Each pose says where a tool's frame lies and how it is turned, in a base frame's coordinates. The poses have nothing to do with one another.
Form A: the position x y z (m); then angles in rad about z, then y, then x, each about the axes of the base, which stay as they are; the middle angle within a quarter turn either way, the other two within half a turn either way.
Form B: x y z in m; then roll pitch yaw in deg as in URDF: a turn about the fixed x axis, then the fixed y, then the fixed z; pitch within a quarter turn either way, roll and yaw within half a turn. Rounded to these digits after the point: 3 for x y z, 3 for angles.
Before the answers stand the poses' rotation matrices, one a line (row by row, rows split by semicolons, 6 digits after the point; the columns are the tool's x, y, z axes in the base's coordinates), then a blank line. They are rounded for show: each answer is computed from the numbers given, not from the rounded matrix.
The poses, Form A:
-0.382 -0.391 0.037 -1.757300 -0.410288 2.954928
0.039 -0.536 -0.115 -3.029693 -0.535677 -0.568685
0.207 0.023 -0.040 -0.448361 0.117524 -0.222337
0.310 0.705 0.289 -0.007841 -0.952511 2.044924
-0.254 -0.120 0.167 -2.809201 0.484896 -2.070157
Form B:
-0.170035 0.901104 -0.398873; 0.979314 0.109463 -0.170180; -0.109688 -0.419559 -0.901076
-0.854545 0.096024 -0.510423; -0.367247 -0.806646 0.463090; -0.367263 0.583183 0.724580
0.894943 0.430499 0.117254; -0.446119 0.867768 0.218989; -0.007475 -0.248291 0.968657
0.579621 0.004545 -0.814874; -0.721384 -0.462233 -0.515700; -0.379005 0.886747 -0.264641
-0.836298 0.288689 0.466116; 0.543056 0.319130 0.776689; 0.075470 0.902671 -0.423663

-0.382 -0.391 0.037 -155.032 6.297 99.850
0.039 -0.536 -0.115 38.829 21.547 -156.744
0.207 0.023 -0.040 -14.377 0.428 -26.496
0.310 0.705 0.289 106.617 22.272 -51.219
-0.254 -0.120 0.167 115.143 -4.328 147.002

